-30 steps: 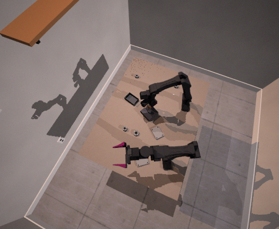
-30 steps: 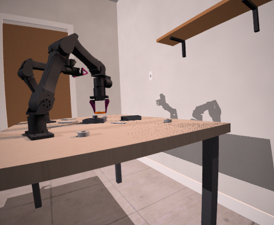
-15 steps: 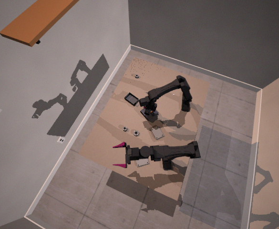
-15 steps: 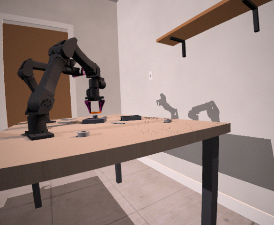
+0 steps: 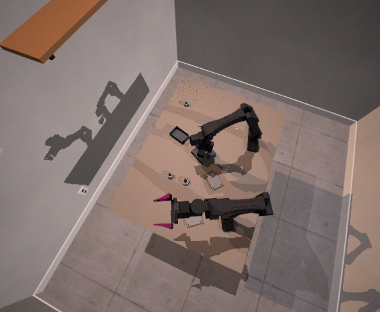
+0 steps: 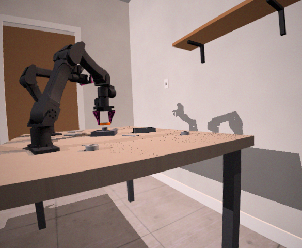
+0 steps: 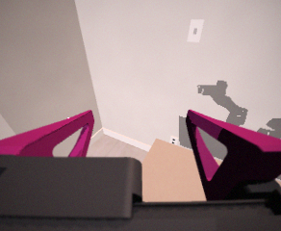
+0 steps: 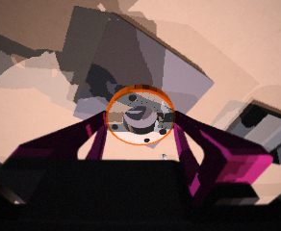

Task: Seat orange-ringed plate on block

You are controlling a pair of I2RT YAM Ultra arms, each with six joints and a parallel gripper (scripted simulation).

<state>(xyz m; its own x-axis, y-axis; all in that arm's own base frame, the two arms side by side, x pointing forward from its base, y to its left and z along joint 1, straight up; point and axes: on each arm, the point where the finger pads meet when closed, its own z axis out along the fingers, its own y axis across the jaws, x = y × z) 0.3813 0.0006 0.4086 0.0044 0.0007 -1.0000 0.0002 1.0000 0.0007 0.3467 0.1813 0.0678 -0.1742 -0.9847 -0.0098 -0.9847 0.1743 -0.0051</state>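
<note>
Right now my right hand is 20 mm short of the dark block, 10 mm to the left of it and 50 mm above it. The rest, counted from my right hand: dark tray: 220 mm ahead, 60 mm to the right, 60 mm below; L-shaped metal key: 90 mm ahead, 180 mm to the right, 60 mm below.
</note>
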